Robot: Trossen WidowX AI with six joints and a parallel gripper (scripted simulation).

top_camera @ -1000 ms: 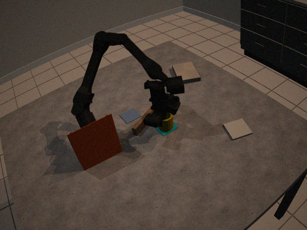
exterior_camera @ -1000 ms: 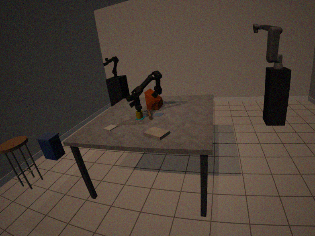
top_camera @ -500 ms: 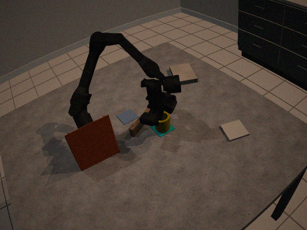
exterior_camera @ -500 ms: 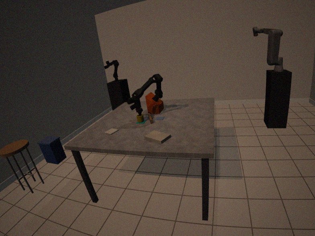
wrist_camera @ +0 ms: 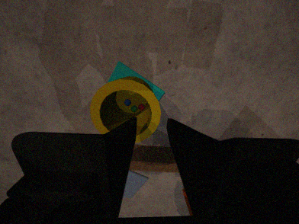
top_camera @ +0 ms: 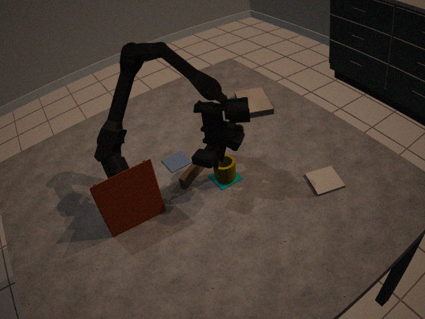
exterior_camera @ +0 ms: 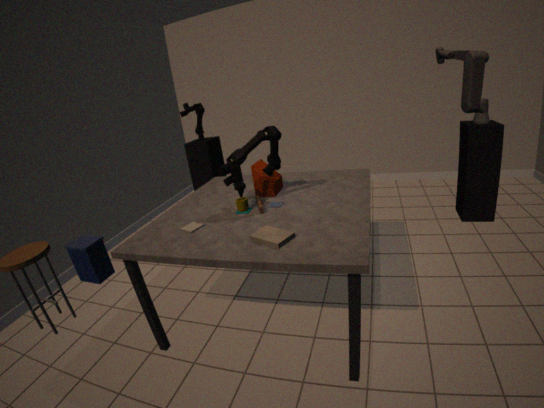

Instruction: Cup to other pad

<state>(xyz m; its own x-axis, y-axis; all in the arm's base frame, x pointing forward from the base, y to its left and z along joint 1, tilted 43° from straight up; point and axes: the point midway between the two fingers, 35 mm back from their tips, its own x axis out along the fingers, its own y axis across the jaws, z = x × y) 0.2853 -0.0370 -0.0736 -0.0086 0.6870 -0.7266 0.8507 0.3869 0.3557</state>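
My gripper tip is now 20 mm short of the yellow cup, 10 mm to the right of it and 40 mm above it. From my gripper tip the other things lie so: wooden block: 20 mm behind, 100 mm to the left, 70 mm below; teal pad: 20 mm ahead, 20 mm to the left, 90 mm below; pale blue pad: 70 mm behind, 190 mm to the left, 90 mm below.
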